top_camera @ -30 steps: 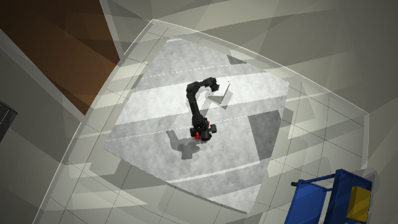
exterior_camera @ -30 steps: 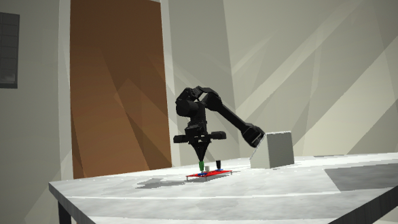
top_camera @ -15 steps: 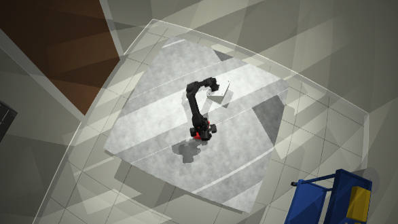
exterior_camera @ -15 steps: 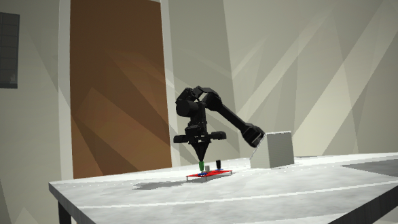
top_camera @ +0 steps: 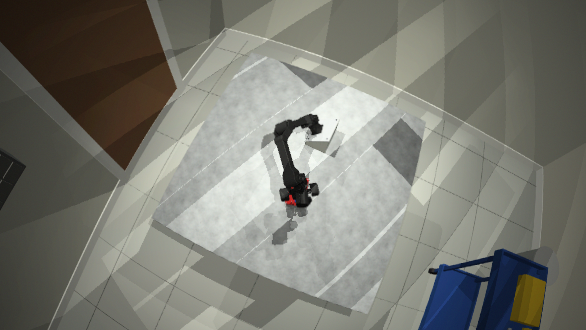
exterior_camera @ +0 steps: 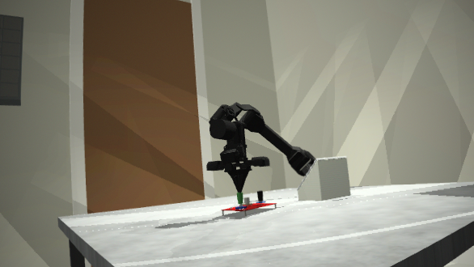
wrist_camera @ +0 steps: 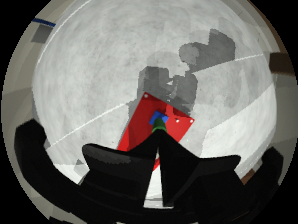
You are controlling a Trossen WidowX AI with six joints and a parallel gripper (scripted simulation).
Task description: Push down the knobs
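My gripper tip is 2 cm above the green knob. Round my gripper tip: black knob (10 cm behind, 2 cm below, 1 cm to the right).
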